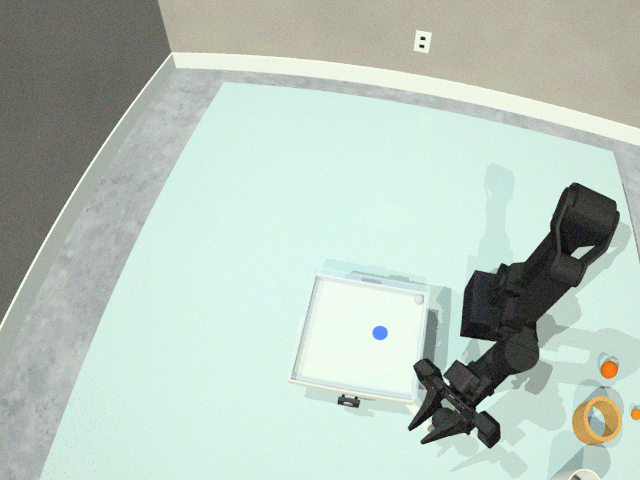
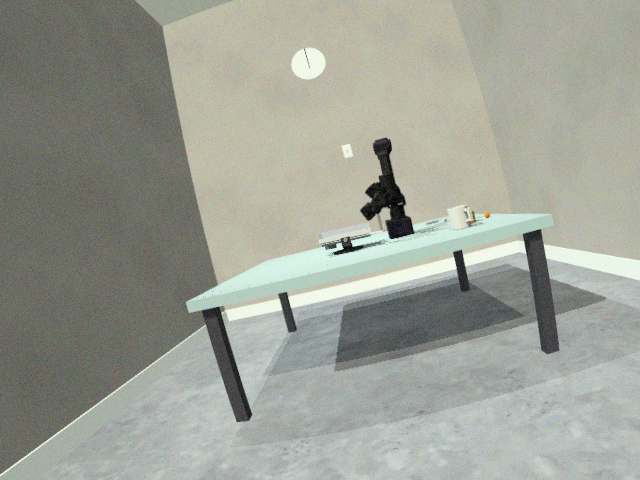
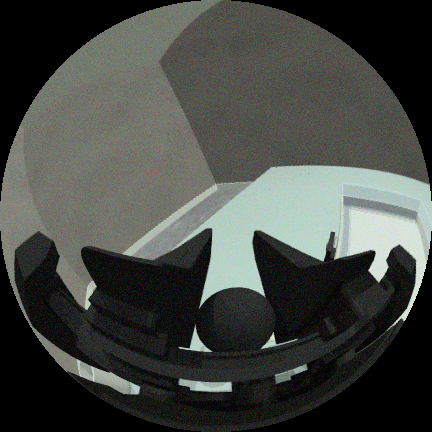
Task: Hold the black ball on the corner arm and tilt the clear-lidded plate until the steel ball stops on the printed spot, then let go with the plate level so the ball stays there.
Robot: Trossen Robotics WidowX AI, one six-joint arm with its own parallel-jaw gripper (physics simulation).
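The square white plate [image 1: 337,343] [image 2: 344,234] [image 3: 379,241] with its clear lid sits on the pale green table [image 1: 247,214]. A blue printed spot [image 1: 380,332] lies right of the plate's middle. The steel ball [image 1: 418,299] rests in the far right corner of the plate, apart from the spot. My gripper [image 1: 419,433] [image 3: 232,235] is at the plate's near right corner. It is shut on the black ball [image 1: 446,420] [image 3: 235,320], which sits deep between the fingers. The corner arm under the ball is hidden.
A small black mount [image 1: 349,401] [image 2: 347,245] [image 3: 331,243] sits at the plate's front edge. The arm's base [image 1: 485,305] [image 2: 399,228] stands right of the plate. A white mug [image 2: 459,217] and a small orange thing [image 2: 487,214] stand farther along the table.
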